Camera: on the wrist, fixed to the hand. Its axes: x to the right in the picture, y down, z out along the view.
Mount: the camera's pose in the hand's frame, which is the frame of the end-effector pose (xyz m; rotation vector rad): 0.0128 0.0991 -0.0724 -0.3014 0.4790 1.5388
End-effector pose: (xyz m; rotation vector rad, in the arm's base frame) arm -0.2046 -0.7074 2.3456 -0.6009 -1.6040 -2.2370
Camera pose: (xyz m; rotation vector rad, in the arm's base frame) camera -0.1779 -0.8076 2.4124 -0.8413 -0.2177 -1.1946
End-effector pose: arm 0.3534 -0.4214 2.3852 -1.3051 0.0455 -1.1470
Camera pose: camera 0.3782 -0.4986 2.2922 -0.7931 1.3621 -0.0462
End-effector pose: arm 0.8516 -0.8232 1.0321 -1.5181 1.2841 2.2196
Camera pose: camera 0.8400 -0.9406 1.0683 0.5099 -1.2882 -1.1784
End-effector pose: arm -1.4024 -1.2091 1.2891 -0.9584 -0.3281 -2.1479
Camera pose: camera -1.3749 -1.3199 1.2422 -0.4586 0.7742 -0.8831
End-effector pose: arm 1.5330 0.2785 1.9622 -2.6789 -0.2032 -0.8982
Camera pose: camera 1.5250 0.1615 2.0007 -1.7801 1.8569 -0.8826
